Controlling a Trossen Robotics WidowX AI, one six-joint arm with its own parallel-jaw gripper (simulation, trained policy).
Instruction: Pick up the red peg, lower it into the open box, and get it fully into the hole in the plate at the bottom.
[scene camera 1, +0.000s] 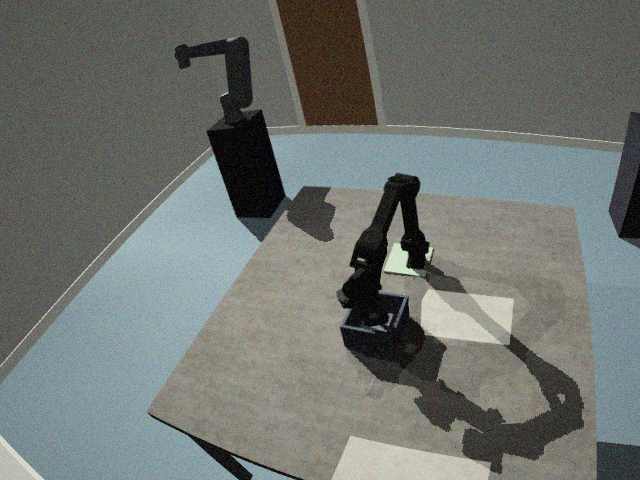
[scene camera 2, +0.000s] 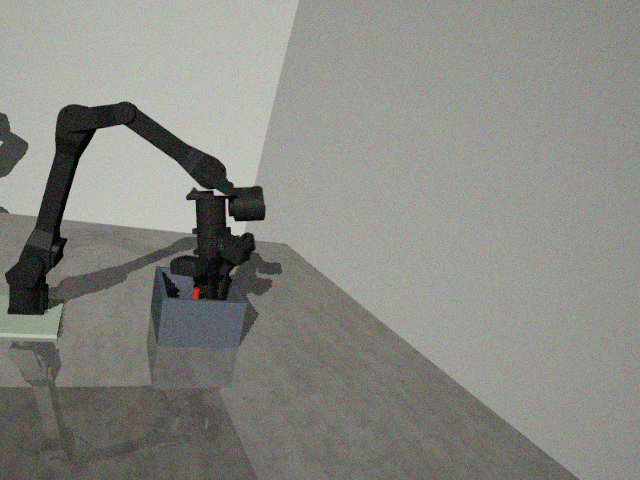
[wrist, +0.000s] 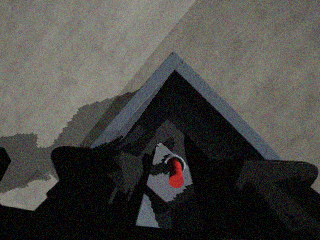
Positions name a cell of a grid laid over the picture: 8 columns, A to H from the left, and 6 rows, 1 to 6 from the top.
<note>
I see my gripper (scene camera 2: C4) and a blue-grey box (scene camera 2: C5).
The blue-grey box shows as well in scene camera 1 (scene camera 1: E5). My gripper is seen too in scene camera 1 (scene camera 1: E5) and in the wrist view (wrist: E4).
</note>
